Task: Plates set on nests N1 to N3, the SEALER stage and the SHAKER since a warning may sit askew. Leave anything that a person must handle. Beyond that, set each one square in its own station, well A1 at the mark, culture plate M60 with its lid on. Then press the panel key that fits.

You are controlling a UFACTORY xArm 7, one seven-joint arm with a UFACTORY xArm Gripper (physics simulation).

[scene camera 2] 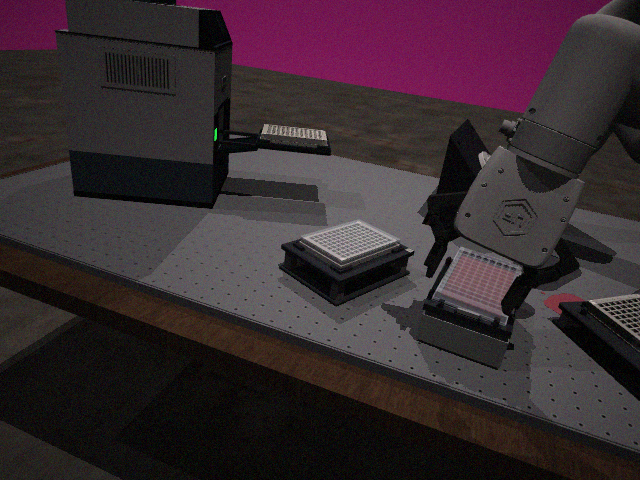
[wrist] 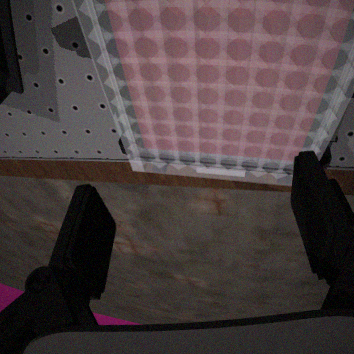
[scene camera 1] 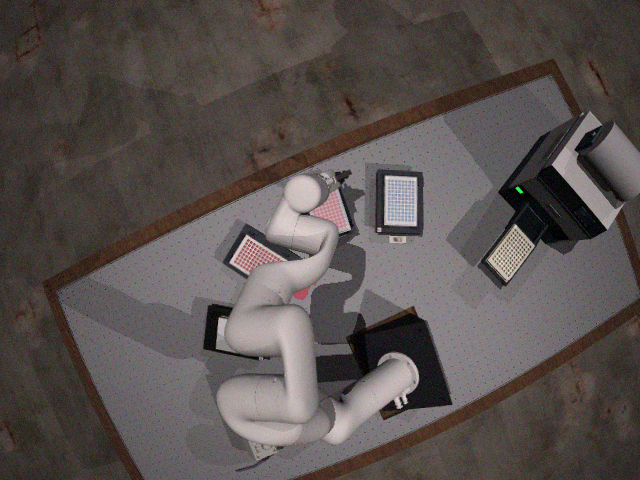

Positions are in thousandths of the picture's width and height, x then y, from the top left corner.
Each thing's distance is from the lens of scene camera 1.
cream plate (scene camera 1: 801,522): 1.25 m
black instrument (scene camera 1: 841,447): 1.43 m
The marked spots on the black instrument and the cream plate are 0.22 m apart.
